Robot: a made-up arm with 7 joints. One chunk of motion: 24 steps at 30 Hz.
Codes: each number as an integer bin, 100 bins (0 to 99) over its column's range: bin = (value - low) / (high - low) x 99, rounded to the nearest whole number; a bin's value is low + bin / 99 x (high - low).
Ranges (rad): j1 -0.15..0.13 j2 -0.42..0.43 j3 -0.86..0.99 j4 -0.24..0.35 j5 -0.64..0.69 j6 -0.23..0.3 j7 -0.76..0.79
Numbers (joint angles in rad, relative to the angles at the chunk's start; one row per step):
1: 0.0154 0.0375 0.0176 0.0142 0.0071 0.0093 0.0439
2: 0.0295 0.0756 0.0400 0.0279 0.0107 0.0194 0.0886
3: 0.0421 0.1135 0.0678 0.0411 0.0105 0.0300 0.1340
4: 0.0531 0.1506 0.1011 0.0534 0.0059 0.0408 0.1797
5: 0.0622 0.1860 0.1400 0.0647 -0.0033 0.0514 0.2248
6: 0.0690 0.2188 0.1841 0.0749 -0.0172 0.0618 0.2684
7: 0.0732 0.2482 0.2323 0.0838 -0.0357 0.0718 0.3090
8: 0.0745 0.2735 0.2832 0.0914 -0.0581 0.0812 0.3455
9: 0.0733 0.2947 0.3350 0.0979 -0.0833 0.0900 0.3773
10: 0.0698 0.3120 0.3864 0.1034 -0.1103 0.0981 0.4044
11: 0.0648 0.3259 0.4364 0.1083 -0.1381 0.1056 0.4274
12: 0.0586 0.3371 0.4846 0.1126 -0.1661 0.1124 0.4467
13: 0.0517 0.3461 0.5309 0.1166 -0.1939 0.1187 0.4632
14: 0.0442 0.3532 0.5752 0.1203 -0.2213 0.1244 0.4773
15: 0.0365 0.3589 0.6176 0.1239 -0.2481 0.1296 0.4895
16: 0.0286 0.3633 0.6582 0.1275 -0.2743 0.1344 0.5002
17: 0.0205 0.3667 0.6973 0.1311 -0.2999 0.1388 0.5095
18: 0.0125 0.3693 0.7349 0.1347 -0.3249 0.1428 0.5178
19: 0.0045 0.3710 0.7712 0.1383 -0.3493 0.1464 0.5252
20: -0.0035 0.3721 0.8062 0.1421 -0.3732 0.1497 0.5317
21: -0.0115 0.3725 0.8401 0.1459 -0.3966 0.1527 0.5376
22: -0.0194 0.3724 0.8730 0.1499 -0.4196 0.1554 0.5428
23: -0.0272 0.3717 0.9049 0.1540 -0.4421 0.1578 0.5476
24: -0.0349 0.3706 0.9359 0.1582 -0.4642 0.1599 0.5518
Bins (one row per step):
1: 58 53 47 43 48 45 51
2: 63 58 48 45 48 47 54
3: 68 62 50 47 48 49 57
4: 72 66 51 49 48 51 60
5: 75 71 54 51 47 53 63
6: 77 74 56 53 46 55 66
7: 79 78 58 54 45 56 68
8: 79 81 61 56 43 58 71
9: 79 83 64 57 41 60 73
10: 78 85 67 58 39 61 74
11: 76 87 69 58 37 63 76
12: 74 88 72 59 35 64 77
13: 71 89 74 60 33 65 78
14: 69 90 77 60 31 66 79
15: 66 91 79 61 29 67 80
16: 63 91 81 62 27 68 80
17: 60 92 83 62 25 69 81
18: 57 92 85 63 23 70 82
19: 55 92 87 63 22 70 82
20: 52 92 89 64 20 71 83
21: 49 92 91 65 18 71 83
22: 46 92 93 65 16 72 83
23: 43 92 94 66 15 72 84
24: 41 92 96 67 13 73 84

